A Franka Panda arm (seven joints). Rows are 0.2 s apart.
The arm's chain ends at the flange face. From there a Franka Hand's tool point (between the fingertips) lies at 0.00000 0.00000 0.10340 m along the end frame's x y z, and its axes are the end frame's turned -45 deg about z.
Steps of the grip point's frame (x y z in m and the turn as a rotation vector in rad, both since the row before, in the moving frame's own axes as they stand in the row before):
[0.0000, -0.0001, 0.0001, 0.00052, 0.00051, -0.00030]
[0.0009, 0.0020, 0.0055, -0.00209, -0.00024, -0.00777]
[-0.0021, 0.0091, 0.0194, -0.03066, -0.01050, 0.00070]
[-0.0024, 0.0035, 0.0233, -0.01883, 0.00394, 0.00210]
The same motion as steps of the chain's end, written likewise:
[-0.0001, 0.0000, 0.0001, 0.00073, -0.00001, -0.00030]
[0.0019, 0.0006, 0.0055, -0.00165, 0.00131, -0.00777]
[0.0035, 0.0049, 0.0195, -0.02910, 0.01426, 0.00070]
[-0.0009, 0.0031, 0.0233, -0.01053, 0.01610, 0.00210]

